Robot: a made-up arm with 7 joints. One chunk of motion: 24 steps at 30 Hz.
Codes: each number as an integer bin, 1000 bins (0 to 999) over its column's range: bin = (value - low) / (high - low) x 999, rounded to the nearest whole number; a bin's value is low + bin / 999 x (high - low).
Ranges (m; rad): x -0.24..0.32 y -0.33..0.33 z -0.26..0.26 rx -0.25..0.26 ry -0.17..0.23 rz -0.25..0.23
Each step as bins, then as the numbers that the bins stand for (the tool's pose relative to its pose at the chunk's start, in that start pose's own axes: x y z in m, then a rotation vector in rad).
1 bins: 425 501 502 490 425 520
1 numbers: -0.0018 0.0010 0.0013 0.0002 0.0002 -0.0002
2 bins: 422 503 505 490 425 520
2 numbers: -0.0034 0.0023 0.0029 0.0002 0.0002 -0.0002
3 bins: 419 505 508 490 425 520
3 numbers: -0.0051 0.0036 0.0044 0.0002 0.0002 -0.0002
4 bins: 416 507 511 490 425 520
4 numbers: -0.0068 0.0050 0.0060 0.0002 0.0002 -0.0002
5 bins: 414 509 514 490 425 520
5 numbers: -0.0079 0.0063 0.0075 0.0002 0.0002 -0.0002
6 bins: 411 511 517 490 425 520
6 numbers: -0.0096 0.0076 0.0091 0.0002 0.0002 -0.0002
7 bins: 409 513 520 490 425 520
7 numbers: -0.0107 0.0089 0.0107 0.0002 0.0002 -0.0002
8 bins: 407 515 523 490 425 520
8 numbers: -0.0119 0.0102 0.0122 0.0002 0.0002 -0.0002
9 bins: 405 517 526 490 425 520
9 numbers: -0.0130 0.0116 0.0138 0.0002 0.0002 -0.0002
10 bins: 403 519 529 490 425 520
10 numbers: -0.0141 0.0129 0.0154 0.0002 0.0002 -0.0002
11 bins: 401 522 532 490 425 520
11 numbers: -0.0152 0.0149 0.0169 0.0002 0.0002 -0.0002
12 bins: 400 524 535 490 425 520
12 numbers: -0.0158 0.0162 0.0185 0.0002 0.0002 -0.0002
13 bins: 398 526 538 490 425 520
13 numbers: -0.0169 0.0175 0.0200 0.0002 0.0002 -0.0002
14 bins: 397 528 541 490 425 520
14 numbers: -0.0175 0.0188 0.0216 0.0002 0.0002 -0.0002
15 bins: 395 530 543 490 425 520
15 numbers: -0.0186 0.0202 0.0226 0.0002 0.0002 -0.0002
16 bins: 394 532 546 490 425 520
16 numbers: -0.0191 0.0215 0.0242 0.0002 0.0002 -0.0002
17 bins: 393 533 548 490 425 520
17 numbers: -0.0197 0.0221 0.0252 0.0002 0.0002 -0.0002
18 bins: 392 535 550 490 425 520
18 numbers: -0.0203 0.0235 0.0263 0.0002 0.0002 -0.0002
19 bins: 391 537 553 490 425 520
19 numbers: -0.0208 0.0248 0.0278 0.0002 0.0002 -0.0002
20 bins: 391 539 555 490 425 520
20 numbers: -0.0208 0.0261 0.0289 0.0002 0.0002 -0.0002
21 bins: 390 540 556 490 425 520
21 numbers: -0.0214 0.0268 0.0294 0.0002 0.0002 -0.0002
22 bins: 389 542 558 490 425 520
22 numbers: -0.0219 0.0281 0.0305 0.0002 0.0002 -0.0002
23 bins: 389 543 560 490 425 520
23 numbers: -0.0219 0.0287 0.0315 0.0002 0.0002 -0.0002
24 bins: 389 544 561 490 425 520
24 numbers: -0.0219 0.0294 0.0320 0.0002 0.0002 -0.0002
